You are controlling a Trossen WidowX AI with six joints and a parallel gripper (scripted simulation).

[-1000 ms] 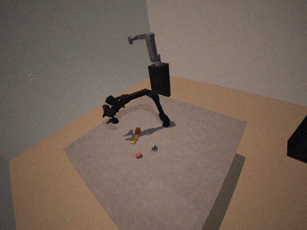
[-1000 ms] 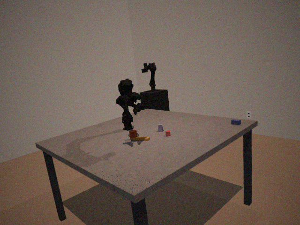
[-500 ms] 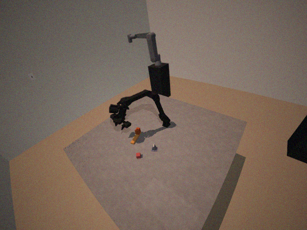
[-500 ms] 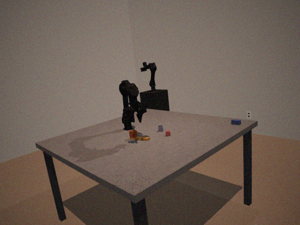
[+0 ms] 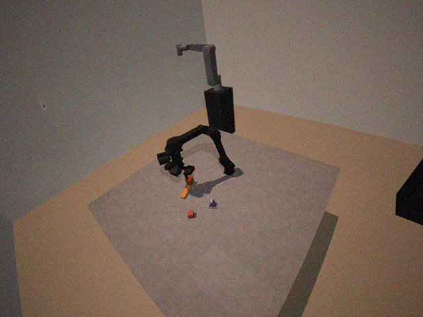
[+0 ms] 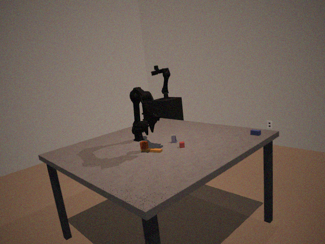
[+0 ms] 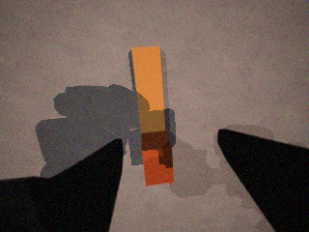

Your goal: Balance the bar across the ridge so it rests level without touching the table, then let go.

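My gripper tip is 17 cm to the right of the red cube, 12 cm short of it and 11 cm above it. Round my gripper tip: blue block (63 cm to the left, 43 cm ahead, 11 cm below).
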